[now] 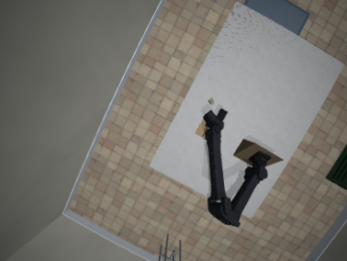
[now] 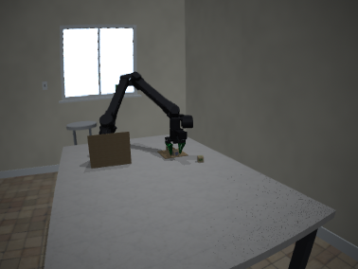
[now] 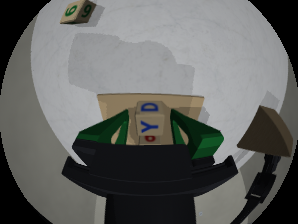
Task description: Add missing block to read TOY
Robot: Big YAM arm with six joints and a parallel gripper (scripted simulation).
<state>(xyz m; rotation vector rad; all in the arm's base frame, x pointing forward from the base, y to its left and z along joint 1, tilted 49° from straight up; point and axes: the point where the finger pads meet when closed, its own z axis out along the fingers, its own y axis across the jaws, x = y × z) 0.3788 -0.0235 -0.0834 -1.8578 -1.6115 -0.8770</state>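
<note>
My hand is 5 cm to the right of the mat and 1 cm above it.
</note>
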